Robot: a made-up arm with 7 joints.
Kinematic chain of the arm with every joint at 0, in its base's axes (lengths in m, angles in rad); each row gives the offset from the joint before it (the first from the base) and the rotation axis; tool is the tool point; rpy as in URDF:
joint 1: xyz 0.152 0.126 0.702 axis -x
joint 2: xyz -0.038 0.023 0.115 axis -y
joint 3: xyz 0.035 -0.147 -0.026 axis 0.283 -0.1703 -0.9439
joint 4: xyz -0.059 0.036 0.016 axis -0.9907 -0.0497 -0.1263
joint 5: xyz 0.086 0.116 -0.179 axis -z
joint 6: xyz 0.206 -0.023 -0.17 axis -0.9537 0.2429 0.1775
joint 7: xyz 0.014 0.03 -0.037 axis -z
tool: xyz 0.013 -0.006 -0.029 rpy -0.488 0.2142 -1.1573
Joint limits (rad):
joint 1: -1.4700..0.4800
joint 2: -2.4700..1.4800
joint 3: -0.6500..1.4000
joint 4: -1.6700..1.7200
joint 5: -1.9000..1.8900
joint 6: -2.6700..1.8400
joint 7: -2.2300..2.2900
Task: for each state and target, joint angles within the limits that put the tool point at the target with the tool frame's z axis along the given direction. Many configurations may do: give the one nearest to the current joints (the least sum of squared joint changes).
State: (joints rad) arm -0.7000 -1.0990 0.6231 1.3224 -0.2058 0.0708 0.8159
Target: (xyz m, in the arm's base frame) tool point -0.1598 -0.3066 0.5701 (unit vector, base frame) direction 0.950 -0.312 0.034
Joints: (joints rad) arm -0.1585 -0.5896 1.2077 1.2117 0.1641 0.3434 0.4529
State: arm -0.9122 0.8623 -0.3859 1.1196 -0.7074 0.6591 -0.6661
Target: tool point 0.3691 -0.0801 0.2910 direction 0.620 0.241 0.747
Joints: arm -0.5840 0.0023 0.2723 0.8968 0.0219 -0.0290 -0.5220
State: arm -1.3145 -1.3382 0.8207 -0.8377 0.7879 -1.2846 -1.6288
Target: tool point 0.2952 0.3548 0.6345 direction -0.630 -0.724 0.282
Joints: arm -1.0382 -0.6957 0.7164 -1.1200 1.1594 -1.3845 -1.6729
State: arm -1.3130 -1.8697 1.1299 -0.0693 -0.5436 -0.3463 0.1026
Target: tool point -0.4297 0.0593 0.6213 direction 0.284 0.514 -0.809
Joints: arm -1.4700 -2.1437 0.7683 0.5296 -0.8787 -1.0538 0.2518
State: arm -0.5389 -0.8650 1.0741 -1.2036 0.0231 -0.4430 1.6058
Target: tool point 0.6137 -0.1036 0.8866 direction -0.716 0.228 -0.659
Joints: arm -0.8433 -0.1739 1.0534 -1.6700 0.2366 0.0770 1.9509
